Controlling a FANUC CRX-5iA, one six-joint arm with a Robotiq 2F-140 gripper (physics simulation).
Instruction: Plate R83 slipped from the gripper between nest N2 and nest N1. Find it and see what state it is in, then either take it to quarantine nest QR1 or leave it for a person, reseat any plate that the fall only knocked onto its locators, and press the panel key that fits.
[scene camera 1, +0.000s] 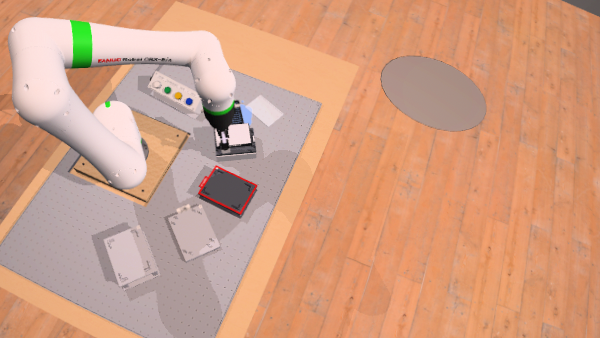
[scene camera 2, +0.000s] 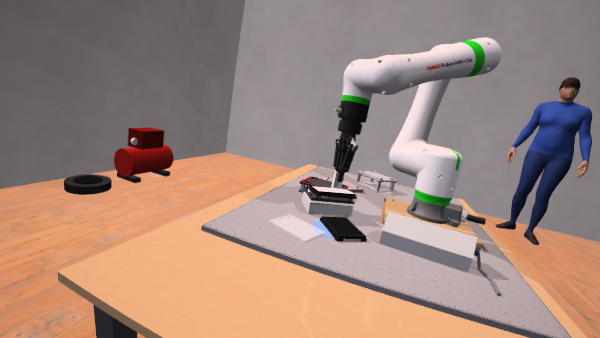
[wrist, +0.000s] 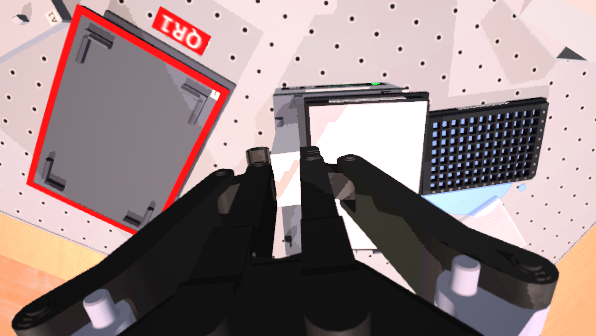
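Seen in the pictures: gripper, fingertip midpoint: (scene camera 1: 225, 151) (wrist: 289, 143); arm's base, origin of the base link: (scene camera 2: 427, 215).
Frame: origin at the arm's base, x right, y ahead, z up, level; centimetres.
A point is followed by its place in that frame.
My gripper (scene camera 1: 224, 145) @(y 30.1, x -18.7, z 4.3 cm) (scene camera 2: 340, 180) @(y 30.1, x -18.7, z 4.3 cm) (wrist: 289, 143) @(y 30.1, x -18.7, z 4.3 cm) is shut and empty, pointing down at a light-grey nest (scene camera 2: 327, 206) @(y 28.2, x -28.7, z 1.6 cm) (wrist: 287, 112) @(y 28.4, x -17.1, z 4.0 cm). A dark plate with a white top (scene camera 1: 240, 134) @(y 31.0, x -26.4, z 6.0 cm) (scene camera 2: 332, 191) @(y 28.2, x -26.7, z 6.1 cm) (wrist: 370, 130) @(y 25.6, x -22.1, z 6.1 cm) sits on that nest, off to one side and slightly tilted in scene camera 2. Beside it a black well plate (scene camera 1: 237, 115) @(y 22.8, x -36.0, z -0.2 cm) (scene camera 2: 342, 229) @(y 19.7, x -36.8, z -0.3 cm) (wrist: 482, 145) @(y 20.1, x -34.6, z -0.3 cm) lies wells up on the mat. A pale-blue spill (scene camera 1: 246, 112) @(y 24.3, x -39.8, z -1.4 cm) (scene camera 2: 322, 228) (wrist: 465, 204) @(y 25.5, x -39.4, z -1.3 cm) borders it, and a clear lid (scene camera 1: 265, 110) @(y 30.1, x -44.4, z -0.7 cm) (scene camera 2: 295, 227) @(y 29.6, x -45.2, z -0.7 cm) lies apart. The plates' names are not readable. QR1 (scene camera 1: 227, 190) @(y 38.9, x -7.2, z 2.5 cm) (wrist: 130, 120) @(y 36.6, x -7.7, z 2.5 cm) is empty.
Two grey nests (scene camera 1: 193, 232) @(y 37.7, x 10.6, z 0.1 cm) (scene camera 1: 131, 257) @(y 28.1, x 28.7, z 4.3 cm) stand beyond QR1. The key panel (scene camera 1: 175, 95) @(y 0.8, x -27.1, z 5.3 cm) (scene camera 2: 427, 237) @(y -1.1, x -33.4, z 3.8 cm) has white, green, yellow and blue keys. A person in blue (scene camera 2: 560, 130) stands behind the table. A red compressor (scene camera 2: 145, 159) and a black tyre (scene camera 2: 87, 185) are on the floor.
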